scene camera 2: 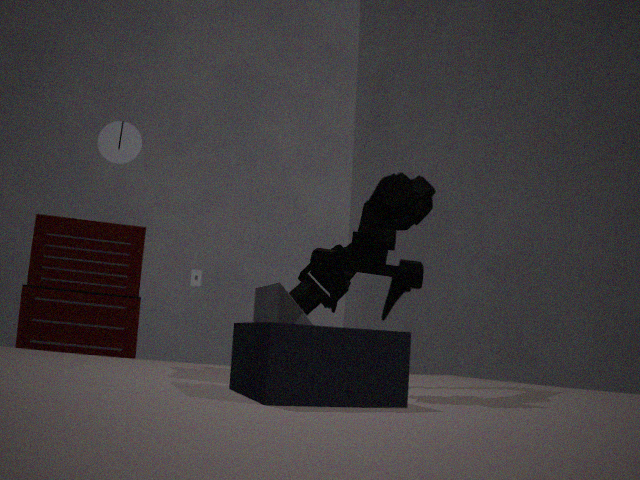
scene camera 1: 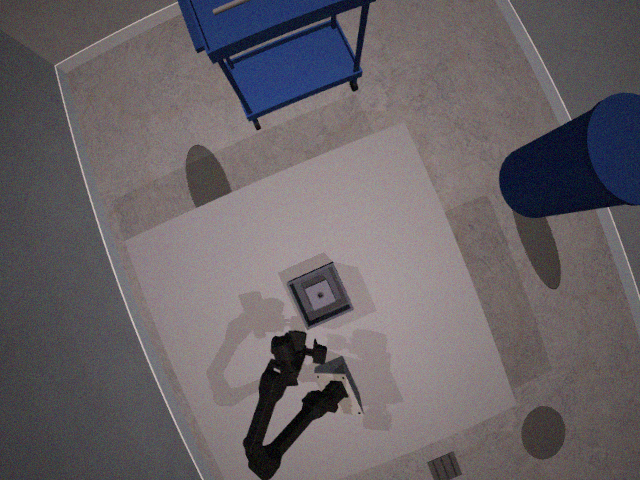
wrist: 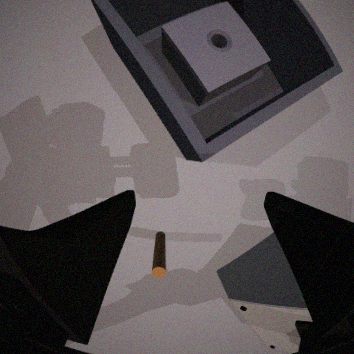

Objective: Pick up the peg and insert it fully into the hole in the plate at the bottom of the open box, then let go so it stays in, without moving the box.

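The peg, dark brown with an orange end, stands upright on the table in the wrist view, its orange end up. It does not show in the scene views. The open box is dark grey; the light plate inside it has a round hole. The gripper is open and empty, above the table beside the box. In the wrist view the peg is between the two finger outlines, nearer the left finger and below the tips' line. The fingers do not touch it.
A grey wedge-shaped block with a pale plate stands at the arm's base, close to the right finger in the wrist view. A blue cart and a blue cylinder are beyond the white table surface.
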